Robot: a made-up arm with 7 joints.
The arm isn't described. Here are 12 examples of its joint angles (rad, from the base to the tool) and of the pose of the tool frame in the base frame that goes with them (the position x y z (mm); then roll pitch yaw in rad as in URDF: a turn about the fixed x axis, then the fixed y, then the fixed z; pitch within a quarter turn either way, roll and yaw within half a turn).
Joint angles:
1: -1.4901 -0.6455 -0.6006 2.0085 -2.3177 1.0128 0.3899
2: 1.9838 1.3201 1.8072 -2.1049 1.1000 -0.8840 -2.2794
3: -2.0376 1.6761 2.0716 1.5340 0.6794 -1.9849 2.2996
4: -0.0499 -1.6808 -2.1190 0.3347 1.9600 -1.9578 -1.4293
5: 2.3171 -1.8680 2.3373 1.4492 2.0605 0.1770 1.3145
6: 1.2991 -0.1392 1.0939 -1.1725 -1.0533 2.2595 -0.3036
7: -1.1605 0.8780 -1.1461 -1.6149 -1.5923 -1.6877 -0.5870
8: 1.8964 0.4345 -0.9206 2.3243 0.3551 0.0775 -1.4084
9: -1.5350 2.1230 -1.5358 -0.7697 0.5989 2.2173 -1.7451
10: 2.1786 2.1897 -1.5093 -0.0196 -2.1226 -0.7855 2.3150
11: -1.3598 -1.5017 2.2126 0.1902 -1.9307 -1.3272 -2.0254
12: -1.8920 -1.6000 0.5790 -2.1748 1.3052 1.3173 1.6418
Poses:
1: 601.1 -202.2 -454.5 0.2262 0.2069 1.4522
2: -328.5 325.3 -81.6 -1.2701 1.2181 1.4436
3: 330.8 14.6 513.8 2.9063 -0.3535 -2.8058
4: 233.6 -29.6 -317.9 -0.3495 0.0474 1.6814
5: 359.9 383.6 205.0 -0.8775 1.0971 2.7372
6: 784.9 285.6 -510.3 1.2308 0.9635 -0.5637
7: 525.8 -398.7 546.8 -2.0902 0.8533 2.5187
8: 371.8 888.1 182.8 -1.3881 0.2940 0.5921
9: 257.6 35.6 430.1 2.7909 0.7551 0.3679
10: -257.5 849.4 -95.6 1.4779 -0.8913 -0.4258
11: 204.8 -234.0 -550.1 0.1080 -1.2430 -2.0700
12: 154.7 -69.7 323.6 3.1184 -0.7306 1.5534
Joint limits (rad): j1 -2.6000..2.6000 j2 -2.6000..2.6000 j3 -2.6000..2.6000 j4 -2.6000..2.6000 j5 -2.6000..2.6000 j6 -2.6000..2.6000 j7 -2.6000..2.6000
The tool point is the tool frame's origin. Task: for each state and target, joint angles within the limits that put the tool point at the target. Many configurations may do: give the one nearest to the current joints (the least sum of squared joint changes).
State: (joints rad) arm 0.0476 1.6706 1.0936 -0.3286 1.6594 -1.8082 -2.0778
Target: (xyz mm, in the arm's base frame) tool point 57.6 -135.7 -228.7
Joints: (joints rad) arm 0.0745 1.5156 0.9764 -0.3104 2.0810 -1.8865 -1.9078
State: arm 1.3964 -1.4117 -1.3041 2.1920 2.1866 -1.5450 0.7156
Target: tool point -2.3 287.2 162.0
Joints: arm 1.7711 -0.9658 -0.7375 2.5826 2.6000 -1.6412 0.5409
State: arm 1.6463 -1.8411 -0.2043 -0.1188 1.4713 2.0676 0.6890
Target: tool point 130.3 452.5 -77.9
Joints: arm 1.3834 -1.7674 -0.4455 -0.0537 1.7213 1.8051 0.3861
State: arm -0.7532 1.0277 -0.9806 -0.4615 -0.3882 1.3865 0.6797
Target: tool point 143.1 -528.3 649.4
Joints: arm -0.6532 0.9071 -0.8217 -0.3046 -0.7233 1.2312 0.6302
